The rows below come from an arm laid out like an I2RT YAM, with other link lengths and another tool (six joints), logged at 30 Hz.
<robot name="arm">
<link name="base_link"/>
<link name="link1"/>
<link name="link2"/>
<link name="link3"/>
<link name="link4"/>
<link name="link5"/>
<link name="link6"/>
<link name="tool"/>
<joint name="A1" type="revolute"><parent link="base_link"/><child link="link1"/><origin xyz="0 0 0.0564" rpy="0 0 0"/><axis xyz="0 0 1"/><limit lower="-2.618" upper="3.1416"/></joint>
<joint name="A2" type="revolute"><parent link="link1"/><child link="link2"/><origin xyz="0.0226 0.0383 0.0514" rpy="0 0 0"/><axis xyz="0 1 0"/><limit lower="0" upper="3.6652"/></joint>
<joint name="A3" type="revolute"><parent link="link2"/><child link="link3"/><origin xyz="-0.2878 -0.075 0" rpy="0 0 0"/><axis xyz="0 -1 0"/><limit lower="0" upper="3.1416"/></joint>
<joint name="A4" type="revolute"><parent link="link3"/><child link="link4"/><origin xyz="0.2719 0.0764 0.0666" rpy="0 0 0"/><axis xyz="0 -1 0"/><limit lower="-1.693" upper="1.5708"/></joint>
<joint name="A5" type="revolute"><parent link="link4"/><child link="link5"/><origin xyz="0.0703 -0.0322 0.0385" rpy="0 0 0"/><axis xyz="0 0 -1"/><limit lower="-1.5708" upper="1.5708"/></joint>
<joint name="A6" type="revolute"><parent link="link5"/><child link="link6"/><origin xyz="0.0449 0 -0.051" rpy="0 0 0"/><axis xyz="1 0 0"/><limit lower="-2.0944" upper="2.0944"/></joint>
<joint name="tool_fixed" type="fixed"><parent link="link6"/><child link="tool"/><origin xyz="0 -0.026 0.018" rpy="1.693 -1.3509 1.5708"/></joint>
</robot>
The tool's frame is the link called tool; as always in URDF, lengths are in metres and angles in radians.
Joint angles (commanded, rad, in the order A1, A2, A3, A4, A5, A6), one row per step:
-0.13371, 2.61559, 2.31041, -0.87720, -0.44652, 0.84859
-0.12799, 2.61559, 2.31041, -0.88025, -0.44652, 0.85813
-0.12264, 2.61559, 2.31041, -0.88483, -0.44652, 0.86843
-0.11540, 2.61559, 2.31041, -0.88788, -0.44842, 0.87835
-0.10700, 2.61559, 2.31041, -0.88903, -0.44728, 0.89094
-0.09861, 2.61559, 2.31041, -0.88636, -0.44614, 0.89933
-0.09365, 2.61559, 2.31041, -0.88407, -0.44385, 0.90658
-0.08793, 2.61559, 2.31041, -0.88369, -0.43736, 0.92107
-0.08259, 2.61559, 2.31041, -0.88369, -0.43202, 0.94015
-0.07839, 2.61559, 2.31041, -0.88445, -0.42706, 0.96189
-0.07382, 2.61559, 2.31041, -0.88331, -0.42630, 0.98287
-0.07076, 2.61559, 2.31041, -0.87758, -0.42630, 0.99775
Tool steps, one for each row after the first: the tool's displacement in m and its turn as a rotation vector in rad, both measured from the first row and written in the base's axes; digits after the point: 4 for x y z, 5 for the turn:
-0.0002, 0.0034, -0.0002, 0.00415, 0.00668, -0.00225
-0.0007, 0.0067, -0.0004, 0.00873, 0.01521, -0.00552
-0.0008, 0.0111, -0.0005, 0.01463, 0.02191, -0.00587
-0.0008, 0.0160, -0.0007, 0.01847, 0.02812, -0.00844
-0.0002, 0.0208, -0.0007, 0.02027, 0.02890, -0.00749
0.0001, 0.0236, -0.0006, 0.02068, 0.02968, -0.00945
0.0000, 0.0267, -0.0007, 0.02017, 0.03547, -0.01838
-0.0003, 0.0297, -0.0008, 0.02250, 0.04324, -0.03113
-0.0008, 0.0321, -0.0009, 0.02624, 0.05267, -0.04715
-0.0011, 0.0349, -0.0010, 0.03339, 0.05970, -0.06050
-0.0007, 0.0368, -0.0010, 0.03878, 0.05975, -0.06984

